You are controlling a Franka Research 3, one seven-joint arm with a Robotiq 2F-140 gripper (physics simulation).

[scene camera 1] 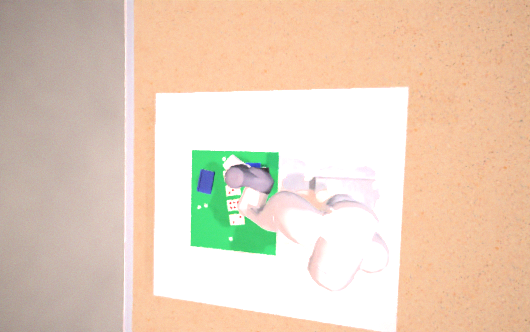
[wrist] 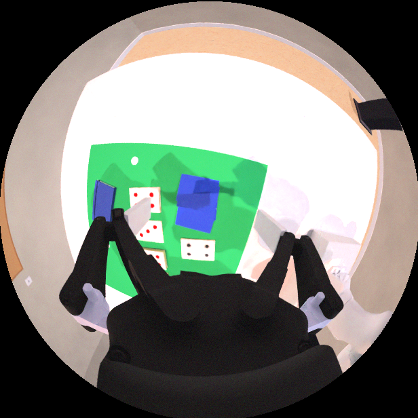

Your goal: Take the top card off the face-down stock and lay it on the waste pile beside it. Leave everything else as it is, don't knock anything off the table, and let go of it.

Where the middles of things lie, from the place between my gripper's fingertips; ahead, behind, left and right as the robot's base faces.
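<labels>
Dark blue box [wrist: 104,194]: 330 mm ahead of my hand, 60 mm left, 160 mm below. Green mat [scene camera 1: 210,226]: 170 mm ahead of my hand, 190 mm left, 170 mm below. Going by their middles, nearest to my hand of the things named here: the mat.
</labels>
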